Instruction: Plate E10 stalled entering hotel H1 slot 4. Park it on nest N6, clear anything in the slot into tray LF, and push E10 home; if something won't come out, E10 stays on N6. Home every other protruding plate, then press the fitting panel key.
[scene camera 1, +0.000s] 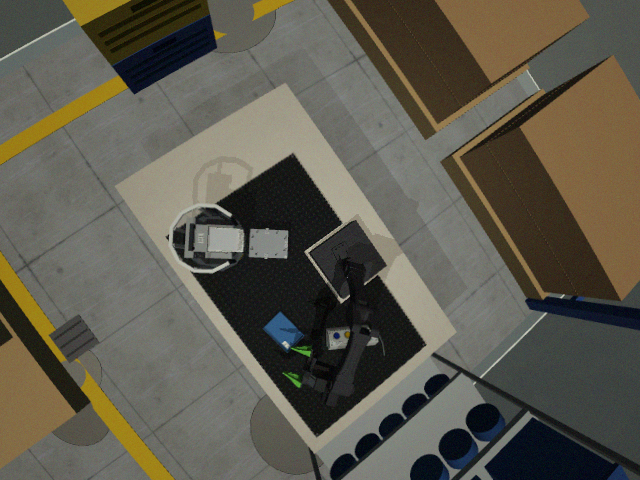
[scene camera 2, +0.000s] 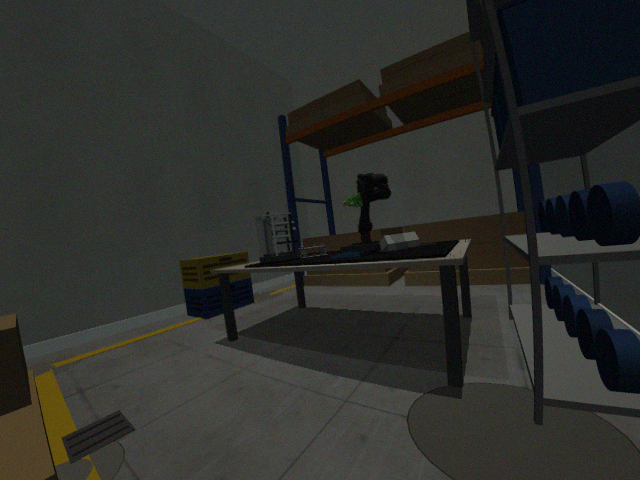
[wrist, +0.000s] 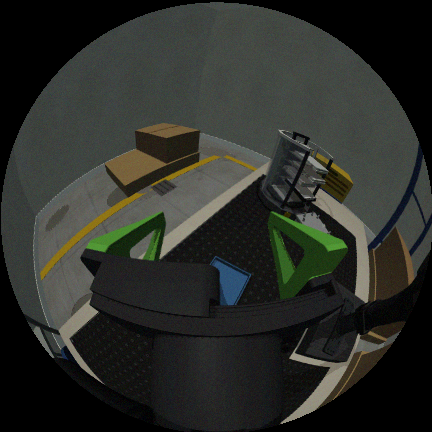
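Seen in the pictures: gripper, fingertip midpoint: (scene camera 1: 286, 359) (scene camera 2: 344, 204) (wrist: 216, 217); arm's base, link origin: (scene camera 1: 347, 264) (scene camera 2: 366, 243) (wrist: 339, 326).
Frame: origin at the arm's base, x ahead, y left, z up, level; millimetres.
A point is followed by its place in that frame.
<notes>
The hotel H1 (scene camera 1: 200, 238) {y -371, x 473, z 235 mm} (scene camera 2: 267, 235) {y -319, x 563, z 128 mm} (wrist: 296, 178) {y -249, x 427, z 136 mm}, a round rack with a pale ring, stands at the mat's far end. Pale plates stick out of its open side; the top plate (scene camera 1: 225, 239) {y -332, x 402, z 204 mm} (wrist: 312, 162) {y -306, x 405, z 203 mm} shows clearest. Slot 4's contents cannot be made out. The grey pinned nest N6 (scene camera 1: 268, 243) {y -252, x 268, z 23 mm} (scene camera 2: 313, 251) (wrist: 312, 220) {y -278, x 298, z 22 mm} lies before it, with no plate seen on it. The blue tray LF (scene camera 1: 279, 328) {y 102, x 404, z -35 mm} (wrist: 232, 282) {y 78, x 384, z -35 mm} lies on the mat. The white key panel (scene camera 1: 330, 345) {y 261, x 246, z 42 mm} (scene camera 2: 399, 240) {y 320, x 186, z 10 mm} is partly under the arm. My gripper (scene camera 1: 287, 361) {y 153, x 417, z 229 mm} (scene camera 2: 345, 203) {y 153, x 417, z 229 mm} (wrist: 216, 217) {y 153, x 417, z 229 mm} is open and empty, high above the mat beside the tray.
The arm's dark base plate (scene camera 1: 330, 248) {y -103, x 36, z 0 mm} (wrist: 325, 345) {y 83, x 35, z 7 mm} is at the table's side, near the cardboard boxes (scene camera 1: 573, 180) (wrist: 390, 270). A shelf rack with blue bins (scene camera 1: 458, 448) (scene camera 2: 615, 211) stands past the panel end. The pale table edge (scene camera 1: 413, 289) {y 277, x -244, z -50 mm} surrounds the black mat (scene camera 1: 232, 289) {y -151, x 499, z -38 mm}.
</notes>
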